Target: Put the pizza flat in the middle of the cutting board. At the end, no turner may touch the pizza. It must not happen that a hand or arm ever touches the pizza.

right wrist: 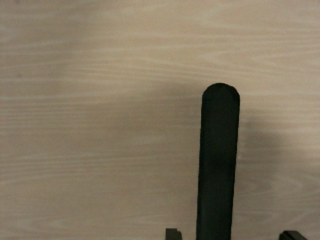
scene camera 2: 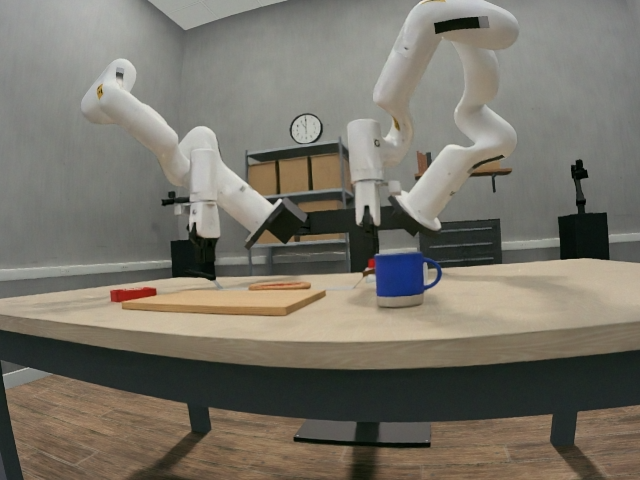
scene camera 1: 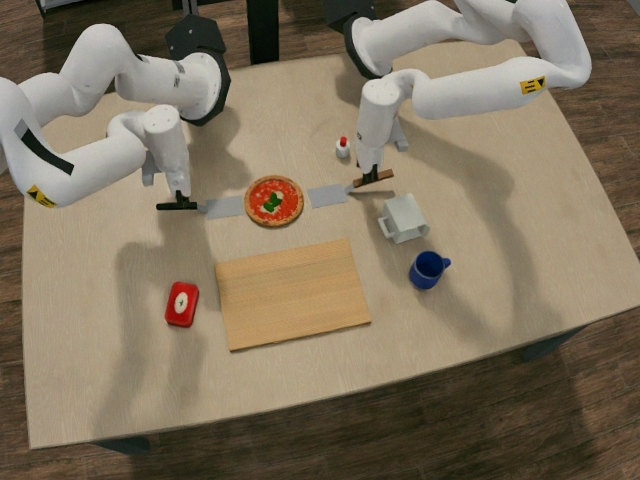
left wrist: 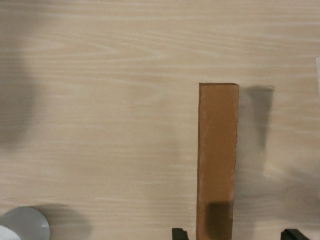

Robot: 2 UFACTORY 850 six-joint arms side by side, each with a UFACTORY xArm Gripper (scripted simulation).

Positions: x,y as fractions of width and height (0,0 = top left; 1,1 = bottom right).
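Looking at the scene, I find my left gripper (scene camera 2: 0.58,0.53), which scene camera 1 shows as well (scene camera 1: 0.57,0.36). My right gripper is here (scene camera 2: 0.32,0.55). The cutting board appears at (scene camera 1: 0.42,0.62) and also at (scene camera 2: 0.42,0.63); in the left wrist view the board is out of frame, and in the right wrist view the board is out of frame. I see a pizza (scene camera 1: 0.43,0.42) and a white mug (scene camera 1: 0.63,0.46). There is a brown-handled turner (scene camera 1: 0.52,0.41), and a black-handled turner (scene camera 1: 0.36,0.43) too.
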